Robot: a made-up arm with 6 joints. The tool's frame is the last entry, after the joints.
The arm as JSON. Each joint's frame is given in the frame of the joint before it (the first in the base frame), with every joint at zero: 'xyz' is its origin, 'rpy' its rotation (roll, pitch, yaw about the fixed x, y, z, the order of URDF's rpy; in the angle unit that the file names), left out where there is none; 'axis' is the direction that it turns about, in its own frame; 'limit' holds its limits. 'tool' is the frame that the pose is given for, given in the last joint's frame.
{
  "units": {
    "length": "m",
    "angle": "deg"
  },
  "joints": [
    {
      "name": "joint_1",
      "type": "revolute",
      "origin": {
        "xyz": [
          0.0,
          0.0,
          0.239
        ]
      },
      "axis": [
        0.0,
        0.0,
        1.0
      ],
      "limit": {
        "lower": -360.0,
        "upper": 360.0
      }
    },
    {
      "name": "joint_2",
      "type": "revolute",
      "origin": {
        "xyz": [
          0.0,
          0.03,
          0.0
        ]
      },
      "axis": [
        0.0,
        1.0,
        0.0
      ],
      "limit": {
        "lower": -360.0,
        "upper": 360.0
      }
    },
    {
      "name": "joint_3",
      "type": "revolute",
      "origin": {
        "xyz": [
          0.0,
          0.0,
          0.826
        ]
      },
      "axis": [
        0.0,
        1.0,
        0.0
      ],
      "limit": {
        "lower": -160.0,
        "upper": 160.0
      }
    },
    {
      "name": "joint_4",
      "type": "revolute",
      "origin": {
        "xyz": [
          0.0,
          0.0,
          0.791
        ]
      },
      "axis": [
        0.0,
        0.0,
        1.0
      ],
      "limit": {
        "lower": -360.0,
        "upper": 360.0
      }
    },
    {
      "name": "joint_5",
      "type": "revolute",
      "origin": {
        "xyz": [
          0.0,
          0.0,
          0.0
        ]
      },
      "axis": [
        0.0,
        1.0,
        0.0
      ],
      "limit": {
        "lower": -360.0,
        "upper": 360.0
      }
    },
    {
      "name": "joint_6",
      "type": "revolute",
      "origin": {
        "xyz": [
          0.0,
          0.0,
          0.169
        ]
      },
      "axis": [
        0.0,
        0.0,
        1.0
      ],
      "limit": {
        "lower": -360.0,
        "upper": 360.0
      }
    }
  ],
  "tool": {
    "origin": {
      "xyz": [
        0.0,
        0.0,
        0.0
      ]
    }
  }
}
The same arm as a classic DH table. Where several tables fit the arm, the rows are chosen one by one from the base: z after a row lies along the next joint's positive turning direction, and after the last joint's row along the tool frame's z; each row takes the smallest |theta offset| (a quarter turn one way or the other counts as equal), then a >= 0, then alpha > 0; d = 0 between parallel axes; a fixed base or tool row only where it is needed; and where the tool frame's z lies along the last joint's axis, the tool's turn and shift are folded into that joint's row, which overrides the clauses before.
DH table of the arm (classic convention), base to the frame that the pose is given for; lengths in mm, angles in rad. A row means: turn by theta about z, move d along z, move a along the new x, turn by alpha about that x. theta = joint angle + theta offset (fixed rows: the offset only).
joint_1: d 239; theta offset 0; a 0; alpha -1.5708
joint_2: d 0; theta offset -1.5708; a 826; alpha 0
joint_3: d 30; theta offset 1.5708; a 0; alpha 1.5708
joint_4: d 791; theta offset 0; a 0; alpha -1.5708
joint_5: d 0; theta offset 0; a 0; alpha 1.5708
joint_6: d 169; theta offset 0; a 0; alpha 0
Joint limits (rad, base to tool): -6.2832..6.2832 -6.2832..6.2832 -2.7925..2.7925 -6.2832..6.2832 -6.2832..6.2832 -6.2832..6.2832

